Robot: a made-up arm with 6 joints. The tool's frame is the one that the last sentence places.
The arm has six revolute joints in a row. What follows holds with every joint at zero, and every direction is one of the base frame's. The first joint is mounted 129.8 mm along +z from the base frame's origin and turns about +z. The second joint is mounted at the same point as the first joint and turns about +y. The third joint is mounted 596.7 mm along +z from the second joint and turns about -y. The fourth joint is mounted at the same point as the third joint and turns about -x. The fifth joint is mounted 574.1 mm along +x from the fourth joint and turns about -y. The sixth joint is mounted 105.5 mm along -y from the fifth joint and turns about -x. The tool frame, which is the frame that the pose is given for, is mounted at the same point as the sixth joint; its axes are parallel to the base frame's.
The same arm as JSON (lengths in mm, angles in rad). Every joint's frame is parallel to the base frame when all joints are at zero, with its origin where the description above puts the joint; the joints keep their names.
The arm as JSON. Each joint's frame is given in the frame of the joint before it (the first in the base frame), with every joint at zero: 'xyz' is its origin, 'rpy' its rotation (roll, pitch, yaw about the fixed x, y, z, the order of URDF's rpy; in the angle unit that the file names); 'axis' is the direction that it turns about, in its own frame. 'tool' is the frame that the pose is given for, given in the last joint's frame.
{
  "units": {
    "length": "mm",
    "angle": "rad"
  },
  "joints": [
    {
      "name": "joint 1",
      "type": "revolute",
      "origin": {
        "xyz": [
          0.0,
          0.0,
          129.8
        ],
        "rpy": [
          0.0,
          0.0,
          0.0
        ]
      },
      "axis": [
        0.0,
        0.0,
        1.0
      ]
    },
    {
      "name": "joint 2",
      "type": "revolute",
      "origin": {
        "xyz": [
          0.0,
          0.0,
          0.0
        ],
        "rpy": [
          0.0,
          0.0,
          0.0
        ]
      },
      "axis": [
        0.0,
        1.0,
        0.0
      ]
    },
    {
      "name": "joint 3",
      "type": "revolute",
      "origin": {
        "xyz": [
          0.0,
          0.0,
          596.7
        ],
        "rpy": [
          0.0,
          0.0,
          0.0
        ]
      },
      "axis": [
        0.0,
        -1.0,
        0.0
      ]
    },
    {
      "name": "joint 4",
      "type": "revolute",
      "origin": {
        "xyz": [
          0.0,
          0.0,
          0.0
        ],
        "rpy": [
          0.0,
          0.0,
          0.0
        ]
      },
      "axis": [
        -1.0,
        0.0,
        0.0
      ]
    },
    {
      "name": "joint 5",
      "type": "revolute",
      "origin": {
        "xyz": [
          574.1,
          0.0,
          0.0
        ],
        "rpy": [
          0.0,
          0.0,
          0.0
        ]
      },
      "axis": [
        0.0,
        -1.0,
        0.0
      ]
    },
    {
      "name": "joint 6",
      "type": "revolute",
      "origin": {
        "xyz": [
          0.0,
          -105.5,
          0.0
        ],
        "rpy": [
          0.0,
          0.0,
          0.0
        ]
      },
      "axis": [
        -1.0,
        0.0,
        0.0
      ]
    }
  ],
  "tool": {
    "origin": {
      "xyz": [
        0.0,
        0.0,
        0.0
      ],
      "rpy": [
        0.0,
        0.0,
        0.0
      ]
    }
  }
}

